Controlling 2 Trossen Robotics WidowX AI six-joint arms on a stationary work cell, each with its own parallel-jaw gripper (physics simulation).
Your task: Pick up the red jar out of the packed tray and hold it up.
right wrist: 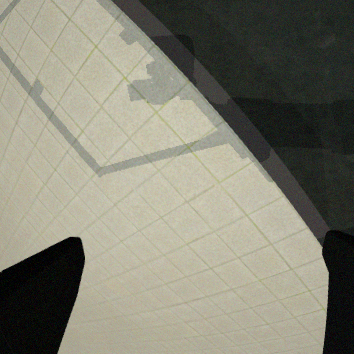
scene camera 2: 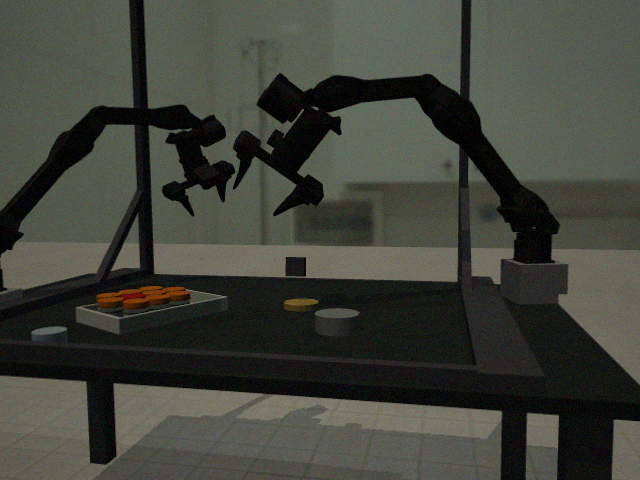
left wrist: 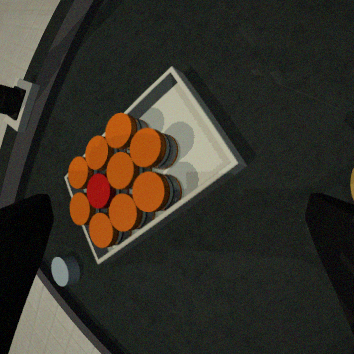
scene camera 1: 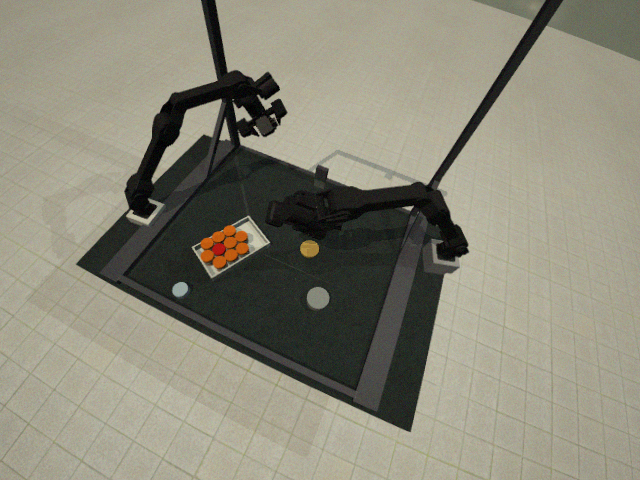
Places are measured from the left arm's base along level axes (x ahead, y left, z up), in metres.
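Where they show: left gripper, fingertip midpoint: point(scene camera 2: 253, 202) point(left wrist: 181, 207) point(scene camera 1: 283, 222); right gripper, fingertip midpoint: point(right wrist: 208, 249) point(scene camera 2: 208, 208); left arm's base, origin of the base link: point(scene camera 2: 533, 261) point(scene camera 1: 445, 252); right arm's base, origin of the base link: point(left wrist: 15, 102) point(scene camera 1: 145, 210).
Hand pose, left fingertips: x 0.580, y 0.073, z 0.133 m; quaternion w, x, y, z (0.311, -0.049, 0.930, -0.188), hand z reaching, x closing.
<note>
Things, the pixels of their centre, and the offset from my left fingertips.
- red jar, body centre: point(left wrist: 108, 191) point(scene camera 2: 133, 307) point(scene camera 1: 220, 251) dx +0.221, dy +0.041, dz -0.189 m
- white tray, body centre: point(left wrist: 144, 172) point(scene camera 2: 155, 316) point(scene camera 1: 232, 248) dx +0.190, dy +0.009, dz -0.215 m
- yellow disc, body centre: point(scene camera 2: 301, 304) point(scene camera 1: 309, 249) dx -0.089, dy -0.037, dz -0.208 m
- grey cylinder, body centre: point(scene camera 2: 337, 321) point(scene camera 1: 317, 299) dx -0.144, dy +0.150, dz -0.199 m
- light blue cylinder, body centre: point(left wrist: 64, 270) point(scene camera 2: 49, 338) point(scene camera 1: 181, 290) dx +0.307, dy +0.197, dz -0.202 m
The red jar point(scene camera 1: 218, 249) point(scene camera 2: 133, 296) point(left wrist: 99, 191) stands in the white tray point(scene camera 1: 257, 236) point(scene camera 2: 175, 313) point(left wrist: 207, 145), closely ringed by several orange-lidded jars; its lid shows and its body is hidden. One end of the tray holds no jars. My left gripper point(scene camera 2: 255, 200) point(left wrist: 181, 207) is open and empty, high above the table; in the left wrist view the red lid lies between its fingers, nearer the left finger, far below. Its fingertips are hidden in scene camera 1. My right gripper point(scene camera 2: 208, 207) point(right wrist: 208, 249) is open and empty, high up near the table's back edge.
A yellow disc point(scene camera 1: 309, 248) point(scene camera 2: 301, 304), a grey cylinder point(scene camera 1: 317, 298) point(scene camera 2: 336, 322) and a light blue cylinder point(scene camera 1: 180, 289) point(scene camera 2: 49, 334) point(left wrist: 60, 272) stand on the table apart from the tray. Dark frame posts point(scene camera 1: 496, 93) point(scene camera 2: 465, 155) rise at the table's sides. The two grippers hang near each other in scene camera 2.
</note>
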